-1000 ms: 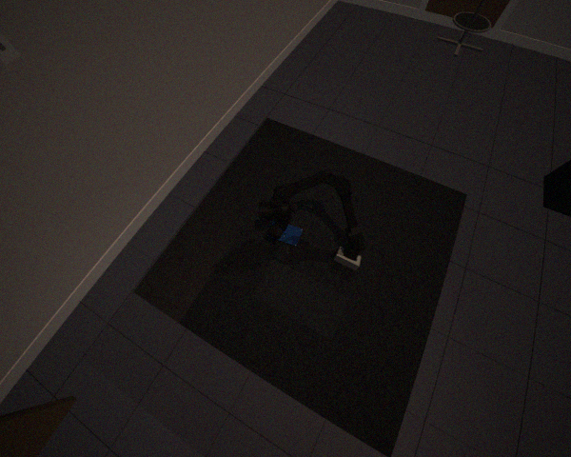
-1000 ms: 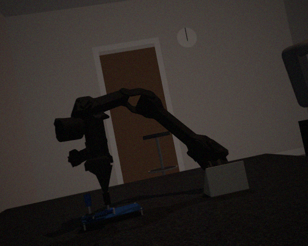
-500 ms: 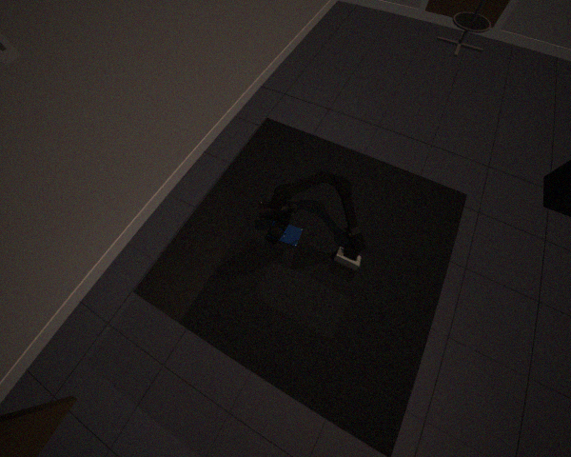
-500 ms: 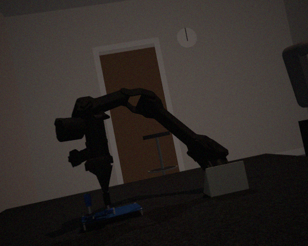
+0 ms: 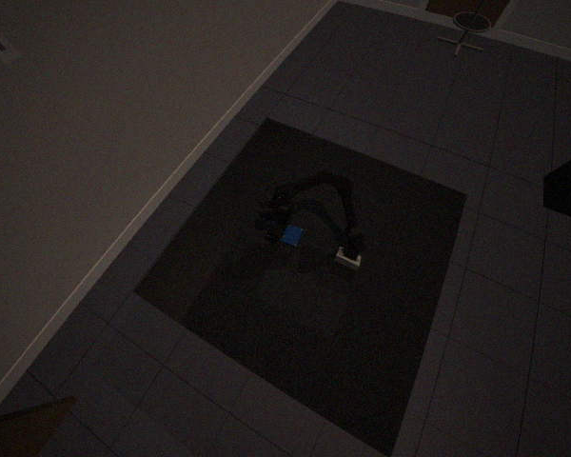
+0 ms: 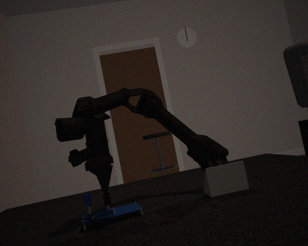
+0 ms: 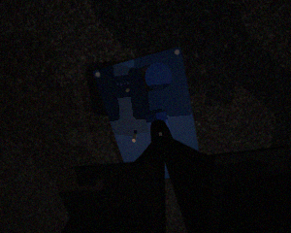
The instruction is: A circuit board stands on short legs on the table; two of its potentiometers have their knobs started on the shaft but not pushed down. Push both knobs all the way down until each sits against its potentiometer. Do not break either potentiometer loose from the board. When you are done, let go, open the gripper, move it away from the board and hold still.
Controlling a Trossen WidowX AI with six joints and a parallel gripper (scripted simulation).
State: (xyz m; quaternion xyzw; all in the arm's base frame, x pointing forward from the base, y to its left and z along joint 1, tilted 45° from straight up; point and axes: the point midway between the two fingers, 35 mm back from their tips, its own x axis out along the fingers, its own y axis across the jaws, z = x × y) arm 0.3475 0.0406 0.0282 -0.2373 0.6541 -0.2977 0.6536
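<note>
The blue knob is 5 cm ahead of my gripper tip and 1 cm below it. The rest, counted from my gripper tip: dark knob (1 cm below).
</note>
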